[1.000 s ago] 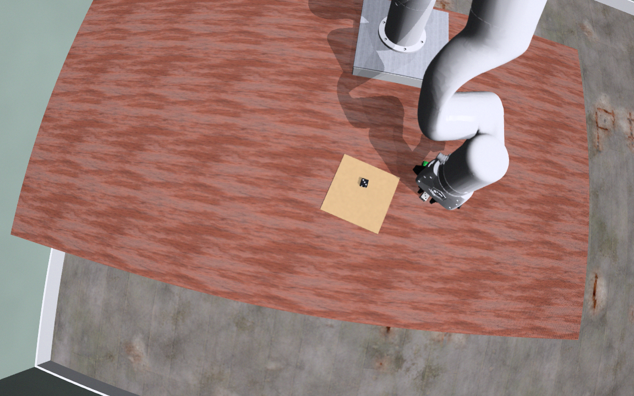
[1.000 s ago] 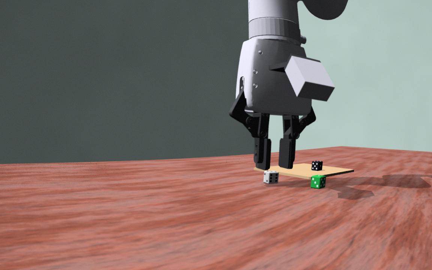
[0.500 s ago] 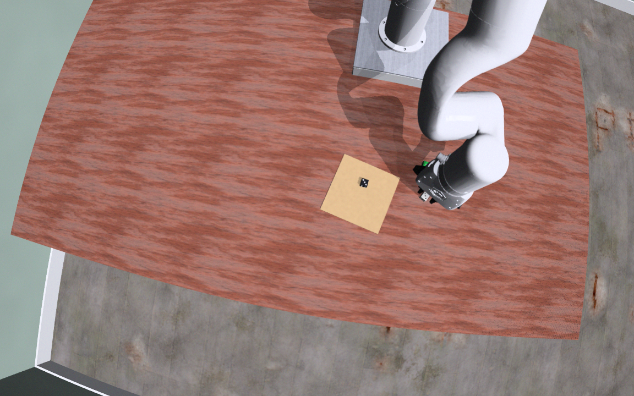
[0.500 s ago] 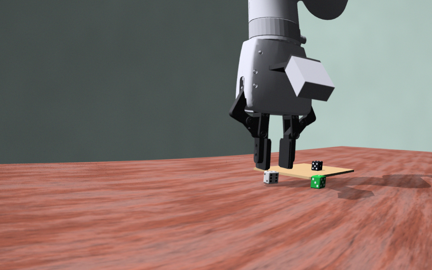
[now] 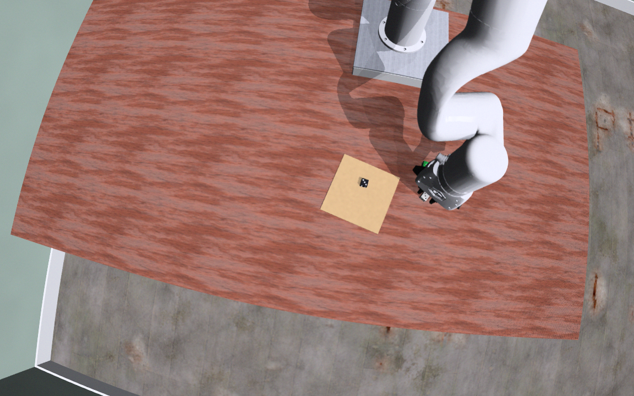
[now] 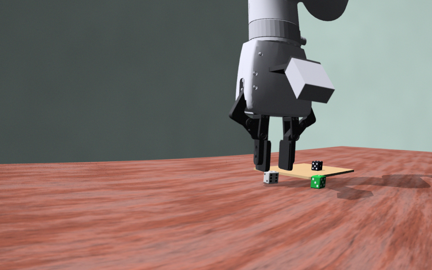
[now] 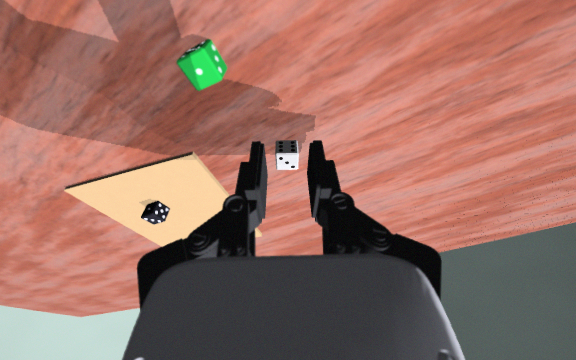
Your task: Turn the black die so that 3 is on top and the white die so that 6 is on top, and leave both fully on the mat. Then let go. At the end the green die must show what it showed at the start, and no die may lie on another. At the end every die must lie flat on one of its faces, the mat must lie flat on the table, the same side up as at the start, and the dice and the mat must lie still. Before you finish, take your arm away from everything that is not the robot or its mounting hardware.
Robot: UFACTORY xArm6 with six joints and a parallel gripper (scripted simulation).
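The white die is 3 cm below my hand and 1 cm ahead of it. Also, from my hand: green die (7 cm behind, 3 cm below); tan mat (15 cm to the right, 4 cm below); black die (15 cm to the right, 3 cm below, 2 cm behind).
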